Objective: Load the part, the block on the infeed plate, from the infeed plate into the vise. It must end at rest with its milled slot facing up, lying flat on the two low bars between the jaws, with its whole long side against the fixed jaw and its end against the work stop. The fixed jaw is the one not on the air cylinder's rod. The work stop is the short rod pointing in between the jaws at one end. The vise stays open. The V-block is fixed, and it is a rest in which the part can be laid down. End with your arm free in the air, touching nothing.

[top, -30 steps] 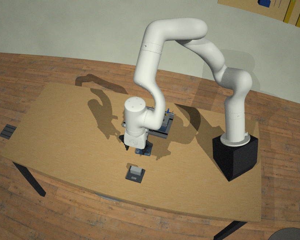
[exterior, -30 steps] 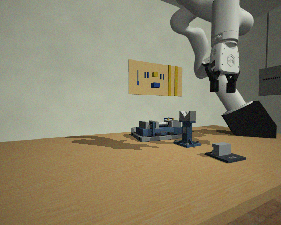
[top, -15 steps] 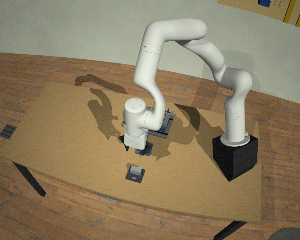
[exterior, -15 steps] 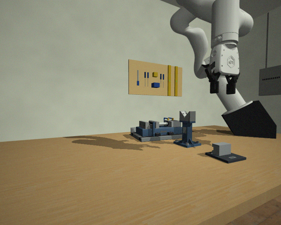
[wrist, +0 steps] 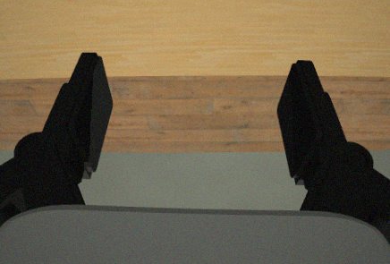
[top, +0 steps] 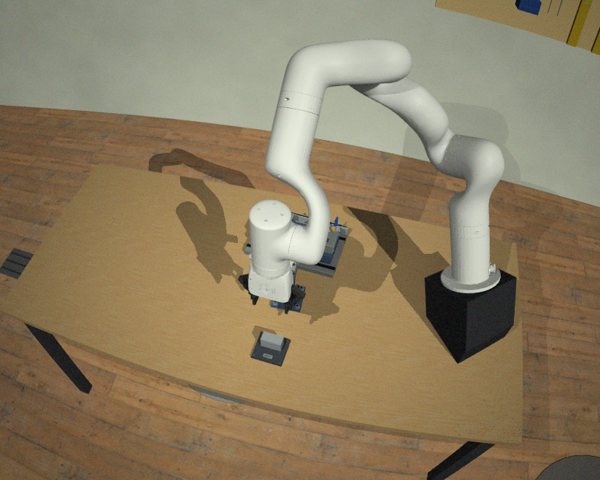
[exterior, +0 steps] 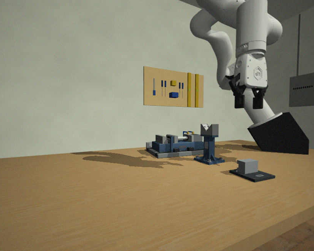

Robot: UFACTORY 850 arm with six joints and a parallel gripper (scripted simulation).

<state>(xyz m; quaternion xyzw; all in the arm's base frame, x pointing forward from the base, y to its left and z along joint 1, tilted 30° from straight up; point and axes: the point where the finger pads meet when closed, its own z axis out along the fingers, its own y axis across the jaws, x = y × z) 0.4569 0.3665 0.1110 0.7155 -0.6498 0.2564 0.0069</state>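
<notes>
Right now the grey block is 1 cm to the right of my hand and 20 cm below it. From my hand the other things lie so: white cylinder rod 4 cm ahead, 38 cm to the right, 15 cm below; air cylinder 4 cm behind, 38 cm to the right, 15 cm below; black work stop rod 12 cm ahead, 34 cm to the right, 14 cm below.
</notes>
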